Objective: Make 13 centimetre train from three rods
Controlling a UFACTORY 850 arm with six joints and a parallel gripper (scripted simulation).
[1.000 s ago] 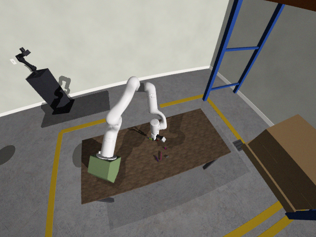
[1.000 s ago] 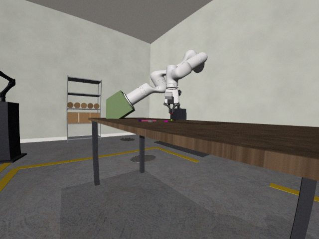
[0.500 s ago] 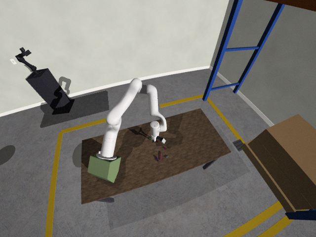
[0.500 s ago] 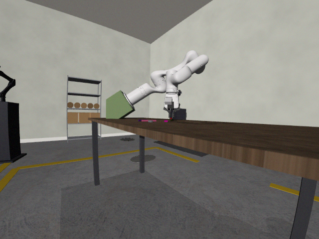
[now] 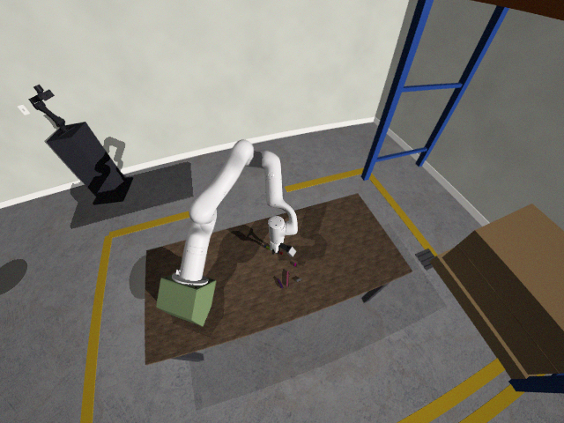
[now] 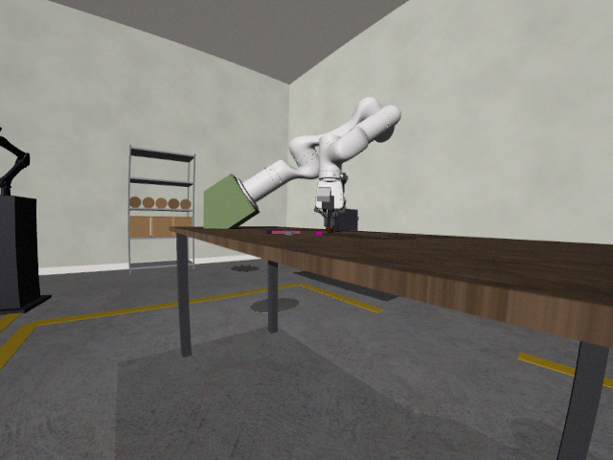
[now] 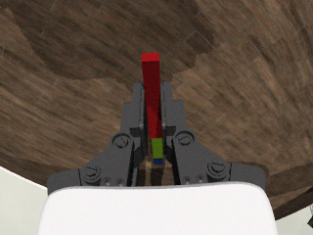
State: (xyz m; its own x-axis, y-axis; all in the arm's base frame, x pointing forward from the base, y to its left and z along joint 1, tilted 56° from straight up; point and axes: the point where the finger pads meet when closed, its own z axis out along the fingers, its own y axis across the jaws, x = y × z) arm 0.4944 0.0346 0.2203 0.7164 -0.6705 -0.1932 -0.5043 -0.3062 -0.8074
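Now: the red rod 2 cm below my hand. The rest, counted from my hand: blue rod (8 cm behind, 5 cm to the left, 3 cm below); then lime rod (5 cm behind, 4 cm to the left, 3 cm below); then magenta rod (10 cm ahead, 10 cm to the right, 3 cm below).
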